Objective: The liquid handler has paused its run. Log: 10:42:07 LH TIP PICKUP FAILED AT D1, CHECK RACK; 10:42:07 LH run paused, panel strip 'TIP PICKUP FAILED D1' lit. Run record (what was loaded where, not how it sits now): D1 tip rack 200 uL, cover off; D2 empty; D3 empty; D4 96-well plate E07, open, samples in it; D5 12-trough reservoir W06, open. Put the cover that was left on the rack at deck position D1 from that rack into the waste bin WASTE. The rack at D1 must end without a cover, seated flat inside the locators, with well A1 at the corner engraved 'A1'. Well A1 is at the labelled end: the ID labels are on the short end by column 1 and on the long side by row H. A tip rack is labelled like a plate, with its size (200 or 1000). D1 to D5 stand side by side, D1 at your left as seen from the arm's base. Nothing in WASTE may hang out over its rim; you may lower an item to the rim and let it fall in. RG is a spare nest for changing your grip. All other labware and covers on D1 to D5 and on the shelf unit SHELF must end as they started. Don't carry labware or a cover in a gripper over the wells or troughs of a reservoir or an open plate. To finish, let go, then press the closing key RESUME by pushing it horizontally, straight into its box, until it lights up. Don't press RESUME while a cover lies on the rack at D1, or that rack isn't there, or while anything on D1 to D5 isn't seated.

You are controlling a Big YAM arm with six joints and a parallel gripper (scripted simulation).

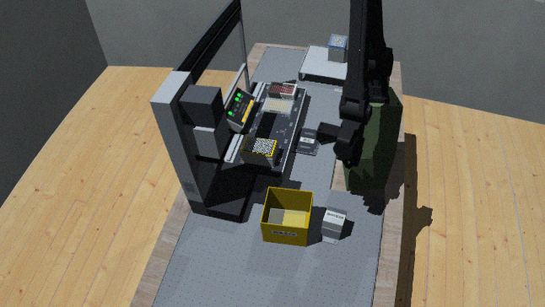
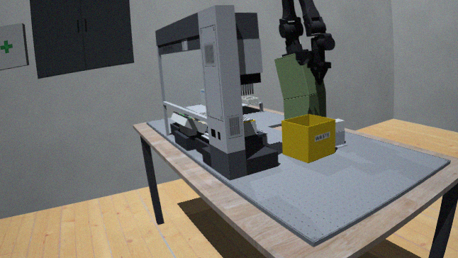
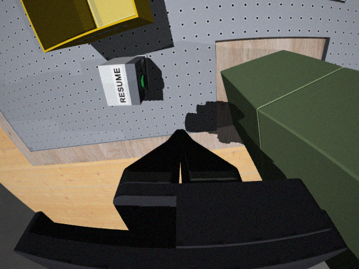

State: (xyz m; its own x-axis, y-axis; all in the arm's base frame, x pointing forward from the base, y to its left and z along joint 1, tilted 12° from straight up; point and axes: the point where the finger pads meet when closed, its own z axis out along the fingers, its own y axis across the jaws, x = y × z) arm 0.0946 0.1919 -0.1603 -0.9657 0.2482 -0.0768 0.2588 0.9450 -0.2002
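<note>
The grey resume box lies 20 mm ahead of my hand, 80 mm to the left of it and 190 mm below it. From my hand the other things lie so: clear cover: 190 mm ahead, 80 mm to the left, 230 mm below; then yellow tip rack: 330 mm ahead, 180 mm to the right, 150 mm below; then yellow waste bin: 190 mm ahead, 90 mm to the left, 210 mm below.
</note>
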